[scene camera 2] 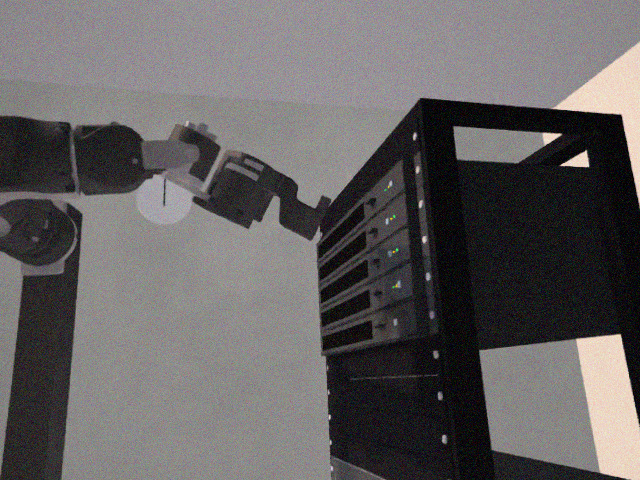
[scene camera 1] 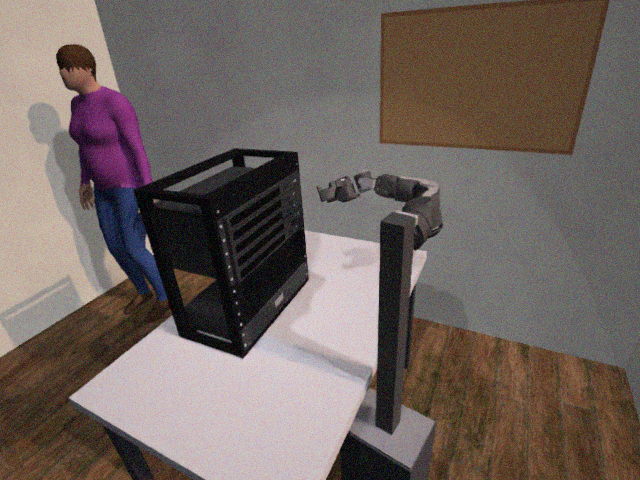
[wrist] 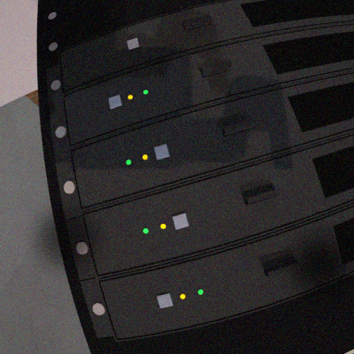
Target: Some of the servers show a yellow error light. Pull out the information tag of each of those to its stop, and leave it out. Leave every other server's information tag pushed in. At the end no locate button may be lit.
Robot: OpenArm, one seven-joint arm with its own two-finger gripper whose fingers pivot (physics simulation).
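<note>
The black rack (scene camera 1: 223, 268) (scene camera 2: 448, 268) holds several servers. The wrist view shows them upside down. The bottom server (scene camera 2: 406, 321) (wrist: 95, 67) shows a pale square button and no light. The top server (scene camera 2: 398, 201) (wrist: 137, 322) shows a yellow light (wrist: 182, 296), a green light (wrist: 200, 292) and a pale button (wrist: 165, 300). The servers between also show yellow and green lights. No button looks clearly lit. Small dark tabs, such as the top server's tab (scene camera 2: 370, 201) (wrist: 279, 262), stand beside the vents; their exact extension is unclear. My gripper (scene camera 1: 318, 193) (scene camera 2: 320, 219) is open and empty, in front of the rack, apart from it.
The rack stands on a white table (scene camera 1: 222, 403). The arm's dark column (scene camera 1: 393, 320) (scene camera 2: 41, 361) rises beside the table. A person in a purple top (scene camera 1: 105, 134) stands behind the rack. A brown board (scene camera 1: 485, 77) hangs on the wall.
</note>
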